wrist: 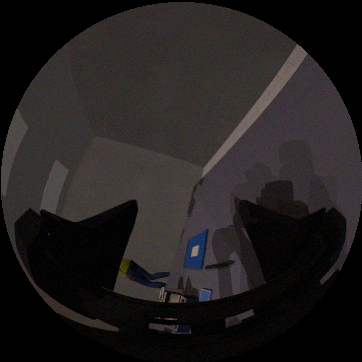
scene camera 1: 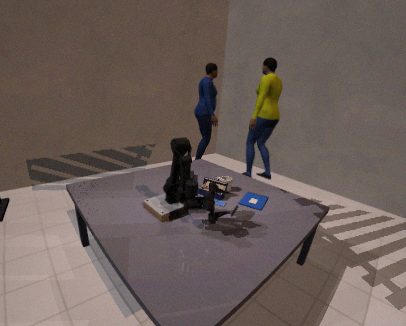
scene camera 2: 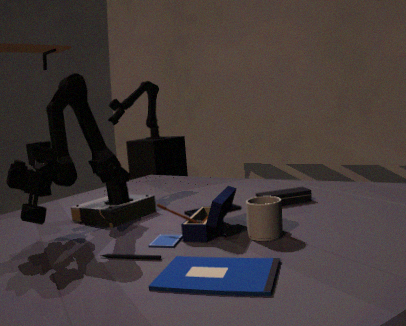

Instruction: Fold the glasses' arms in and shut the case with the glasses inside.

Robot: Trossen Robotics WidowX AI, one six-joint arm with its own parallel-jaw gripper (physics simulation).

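Frame: origin at the arm's base, x ahead, y right, z down, level; metres.
Seen in the pictures: gripper, between the fingertips: (wrist: pixel 189 205) (scene camera 1: pixel 230 202) (scene camera 2: pixel 33 189); arm's base, origin of its link: (scene camera 1: pixel 172 200) (scene camera 2: pixel 118 202).
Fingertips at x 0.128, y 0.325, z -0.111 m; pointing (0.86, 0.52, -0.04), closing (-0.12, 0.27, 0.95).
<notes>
Offsets run from my fingertips to a thing's top centre. "*": to the spot under its first point.
The navy glasses case (scene camera 1: pixel 214 194) (scene camera 2: pixel 195 232) stands on the table with its lid (scene camera 2: pixel 223 209) tilted up. The glasses lie in it; a brown glasses arm (scene camera 2: pixel 173 211) sticks out over the case's left side in scene camera 2's view. The other glasses arm and the lenses are too small or hidden to tell. My gripper (wrist: pixel 189 205) is open and empty, with a finger at each side of the wrist view. It hangs above the table, apart from the case, to its left in scene camera 2's view.
A beige mug {* dx +0.360, dy -0.351, dz +0.106 m} (scene camera 2: pixel 264 219) stands beside the lid. A light blue cloth {dx +0.157, dy -0.244, dz +0.153 m} (scene camera 2: pixel 166 241), a dark pen {dx +0.171, dy -0.120, dz +0.149 m} (scene camera 2: pixel 132 257) (wrist: pixel 220 264) and a blue notebook {dx +0.387, dy -0.154, dz +0.150 m} (scene camera 1: pixel 254 200) (scene camera 2: pixel 240 276) (wrist: pixel 196 251) lie near the case. A dark box {dx +0.220, dy -0.675, dz +0.124 m} (scene camera 2: pixel 285 196) lies behind the mug.
</notes>
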